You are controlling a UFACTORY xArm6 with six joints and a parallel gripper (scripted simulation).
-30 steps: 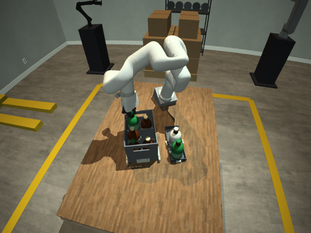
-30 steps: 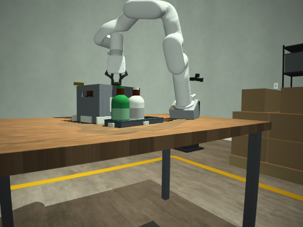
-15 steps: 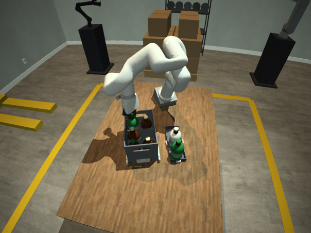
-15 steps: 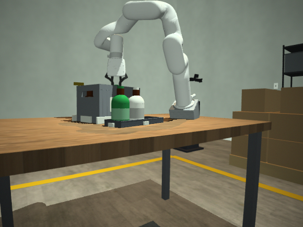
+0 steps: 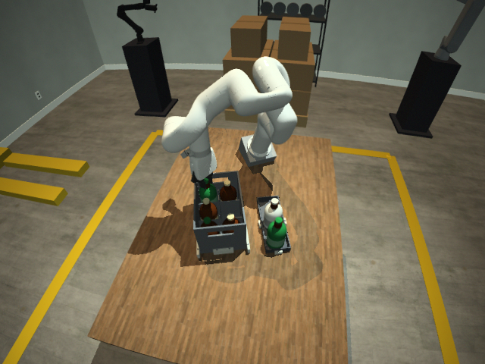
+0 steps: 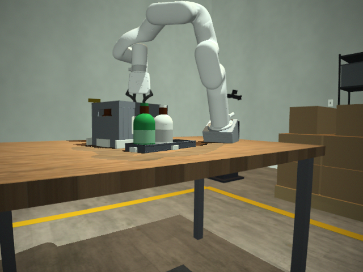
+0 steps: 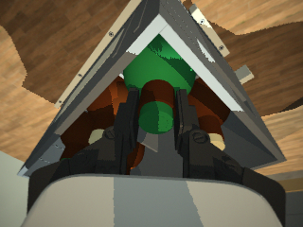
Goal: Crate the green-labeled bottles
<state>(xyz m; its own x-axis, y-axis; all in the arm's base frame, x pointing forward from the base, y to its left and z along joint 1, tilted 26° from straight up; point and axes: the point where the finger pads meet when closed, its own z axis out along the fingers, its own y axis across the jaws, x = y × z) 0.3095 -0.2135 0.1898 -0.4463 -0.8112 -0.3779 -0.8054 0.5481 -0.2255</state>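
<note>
Right now the grey crate is 70 mm ahead of my hand, 70 mm to the left of it and 100 mm below it. Round my hand: tray: 40 mm ahead, 280 mm to the left, 170 mm below; white-labeled bottle: 40 mm ahead, 280 mm to the left, 100 mm below.
</note>
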